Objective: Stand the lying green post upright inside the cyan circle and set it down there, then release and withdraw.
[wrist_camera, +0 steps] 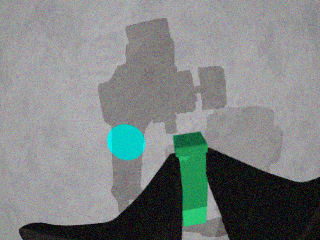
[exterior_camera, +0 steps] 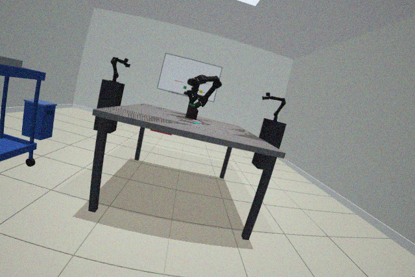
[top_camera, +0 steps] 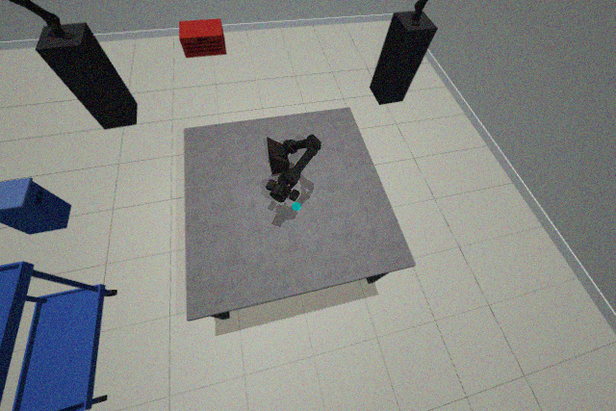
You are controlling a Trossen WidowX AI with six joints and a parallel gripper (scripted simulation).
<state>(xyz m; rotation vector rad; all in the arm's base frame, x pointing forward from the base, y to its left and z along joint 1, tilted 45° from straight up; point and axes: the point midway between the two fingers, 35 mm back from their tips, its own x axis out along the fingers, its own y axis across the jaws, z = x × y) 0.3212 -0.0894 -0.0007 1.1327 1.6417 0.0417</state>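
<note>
Now: the cyan circle 1 cm ahead of my gripper tip, 9 cm to the left of it and 15 cm below it. Round my gripper tip: green post 2 cm behind, 1 cm to the left.
</note>
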